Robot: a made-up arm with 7 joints. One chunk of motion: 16 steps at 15 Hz.
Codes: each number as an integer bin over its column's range. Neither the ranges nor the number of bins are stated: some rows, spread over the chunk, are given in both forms.
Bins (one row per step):
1: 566 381 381 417 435 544
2: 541 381 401 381 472 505
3: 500 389 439 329 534 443
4: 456 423 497 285 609 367
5: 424 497 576 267 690 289
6: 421 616 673 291 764 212
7: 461 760 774 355 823 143
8: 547 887 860 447 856 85
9: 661 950 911 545 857 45
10: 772 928 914 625 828 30
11: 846 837 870 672 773 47
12: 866 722 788 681 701 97
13: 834 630 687 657 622 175
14: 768 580 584 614 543 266
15: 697 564 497 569 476 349
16: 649 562 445 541 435 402
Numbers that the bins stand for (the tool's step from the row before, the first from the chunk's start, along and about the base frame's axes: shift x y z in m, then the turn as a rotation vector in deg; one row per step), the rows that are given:
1: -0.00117 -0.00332 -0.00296 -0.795 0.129 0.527
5: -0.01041 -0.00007 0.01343 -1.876 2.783 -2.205
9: 0.00501 0.01263 0.04160 0.128 4.522 -4.818
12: 0.01835 0.00624 0.03126 1.108 2.898 -4.261
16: 0.00423 0.00175 0.00242 0.099 0.129 -0.994
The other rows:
2: -0.00280 -0.00332 -0.00128 -1.054 0.514 0.109
3: -0.00547 -0.00310 0.00191 -1.429 1.159 -0.555
4: -0.00833 -0.00214 0.00679 -1.746 1.940 -1.369
6: -0.01061 0.00327 0.02159 -1.703 3.554 -3.029
7: -0.00801 0.00730 0.03008 -1.241 4.168 -3.768
8: -0.00241 0.01086 0.03731 -0.578 4.511 -4.390
10: 0.01223 0.01201 0.04185 0.705 4.220 -4.979
11: 0.01705 0.00946 0.03815 1.043 3.647 -4.797
13: 0.01626 0.00366 0.02277 0.935 2.075 -3.426
14: 0.01197 0.00226 0.01411 0.625 1.253 -2.451
15: 0.00735 0.00181 0.00679 0.301 0.555 -1.562

